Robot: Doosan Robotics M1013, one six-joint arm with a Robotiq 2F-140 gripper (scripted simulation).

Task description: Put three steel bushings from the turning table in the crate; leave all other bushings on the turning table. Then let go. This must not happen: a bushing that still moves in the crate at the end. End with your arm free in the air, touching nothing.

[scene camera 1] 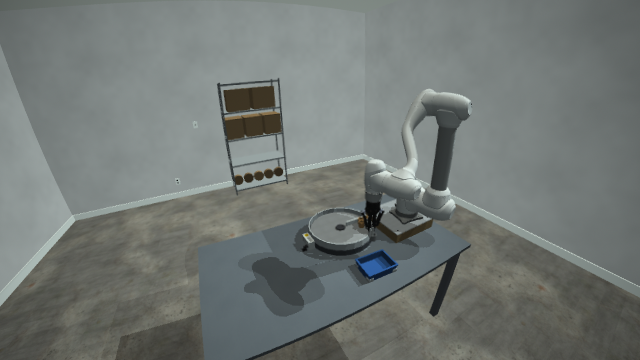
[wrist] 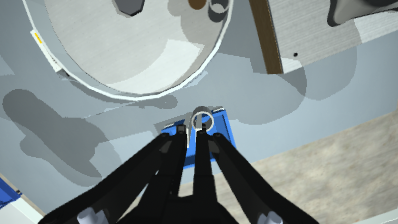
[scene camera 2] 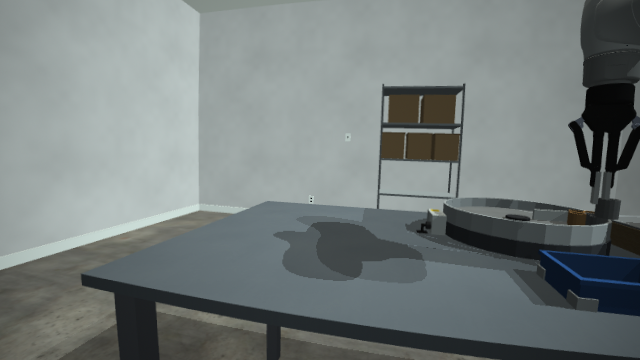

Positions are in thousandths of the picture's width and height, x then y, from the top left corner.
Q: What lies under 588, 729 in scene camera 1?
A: A blue crate.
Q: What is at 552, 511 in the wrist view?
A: A blue crate.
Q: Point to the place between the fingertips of my gripper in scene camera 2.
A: At 937, 565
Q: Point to a turning table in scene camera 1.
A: At 513, 632
